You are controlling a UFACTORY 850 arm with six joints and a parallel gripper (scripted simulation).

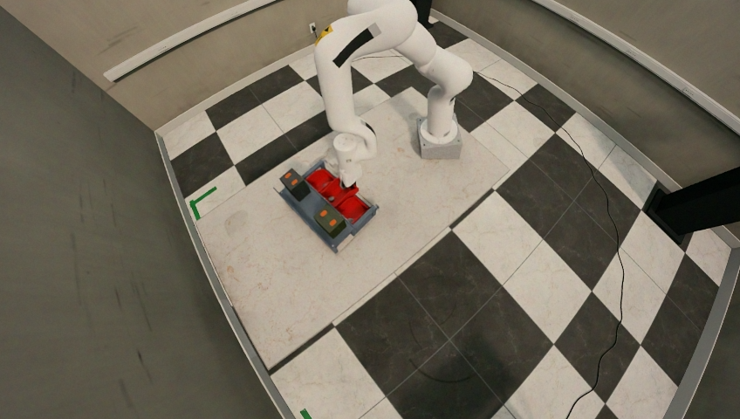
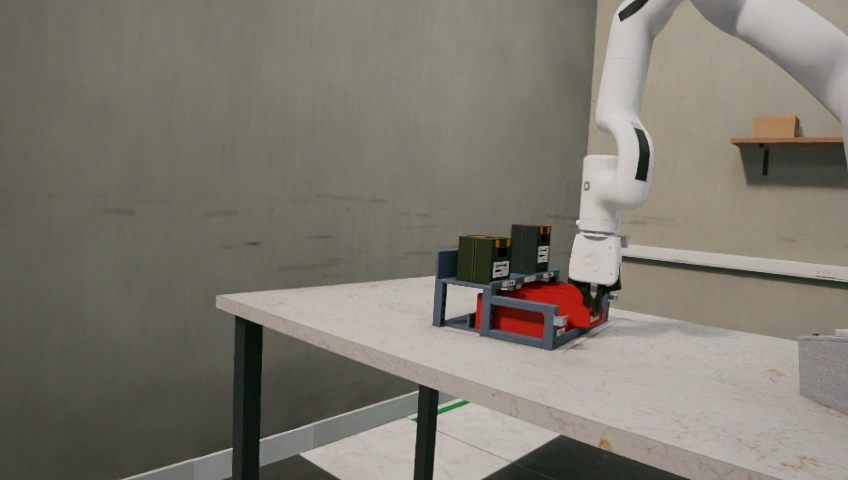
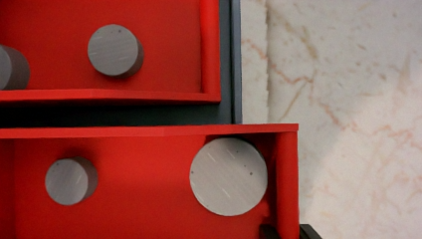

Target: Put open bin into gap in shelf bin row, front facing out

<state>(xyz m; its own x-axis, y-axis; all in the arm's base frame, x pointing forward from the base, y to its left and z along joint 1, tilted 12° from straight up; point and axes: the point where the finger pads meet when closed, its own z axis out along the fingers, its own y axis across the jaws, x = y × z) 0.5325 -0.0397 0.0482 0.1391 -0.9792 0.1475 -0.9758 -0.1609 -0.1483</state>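
The large grey disc is 3 cm to the right of my hand, 3 cm below it and 3 cm ahead of it. The rest, counted from my hand: red open bin 8 cm ahead, 1 cm below; grey-blue shelf 14 cm ahead, 1 cm to the left; dark grey box 22 cm ahead, 10 cm to the right, 10 cm above.
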